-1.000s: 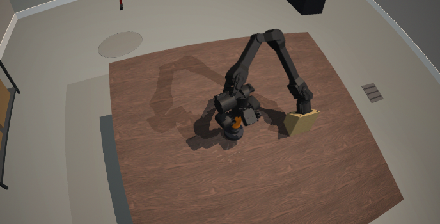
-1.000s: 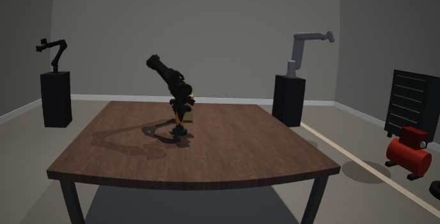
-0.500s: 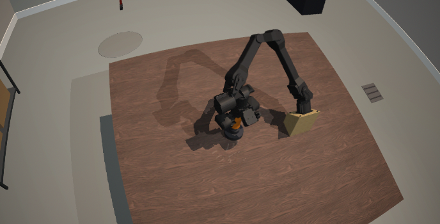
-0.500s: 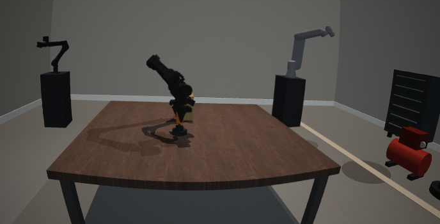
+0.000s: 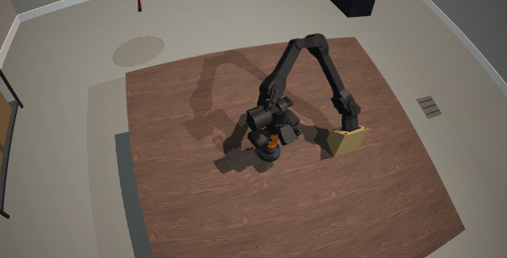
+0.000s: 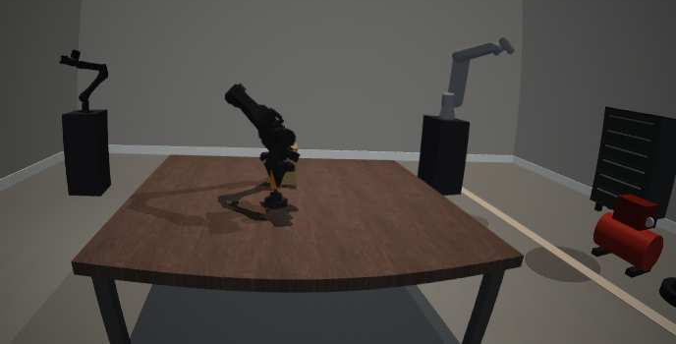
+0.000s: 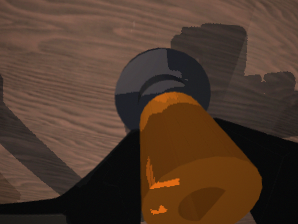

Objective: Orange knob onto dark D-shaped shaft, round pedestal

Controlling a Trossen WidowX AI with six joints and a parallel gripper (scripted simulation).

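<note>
Now: the orange knob 20 mm above my gripper tip. From my gripper tip the other things lie so: dark round pedestal 40 mm below.
</note>
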